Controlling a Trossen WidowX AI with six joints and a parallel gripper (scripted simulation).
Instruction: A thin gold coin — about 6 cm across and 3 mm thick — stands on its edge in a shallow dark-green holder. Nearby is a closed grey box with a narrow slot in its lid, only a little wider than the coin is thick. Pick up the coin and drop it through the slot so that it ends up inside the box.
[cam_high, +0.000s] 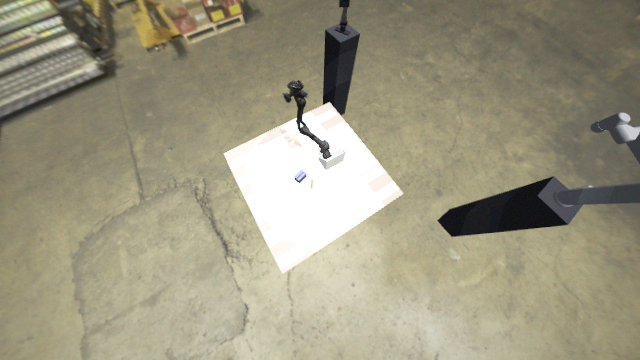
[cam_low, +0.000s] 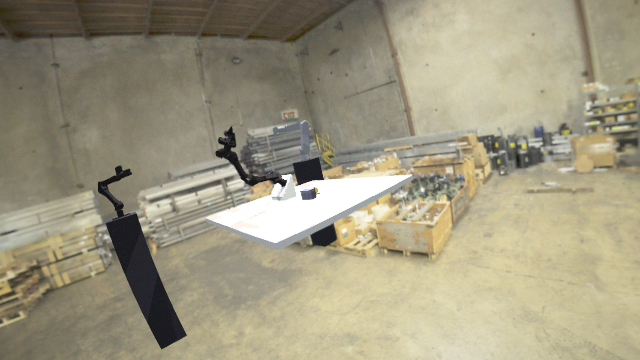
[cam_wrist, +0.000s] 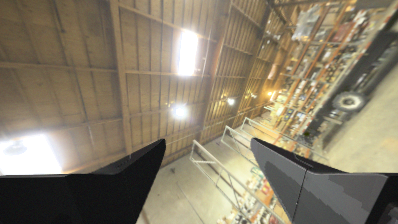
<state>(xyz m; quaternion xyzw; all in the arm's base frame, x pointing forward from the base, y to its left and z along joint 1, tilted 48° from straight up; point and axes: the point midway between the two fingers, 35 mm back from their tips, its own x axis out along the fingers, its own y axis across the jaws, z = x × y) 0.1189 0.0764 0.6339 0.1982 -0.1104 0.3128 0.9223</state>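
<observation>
My gripper tip is now 620 mm above the gold coin, 510 mm to the right of it and 150 mm short of it.
</observation>
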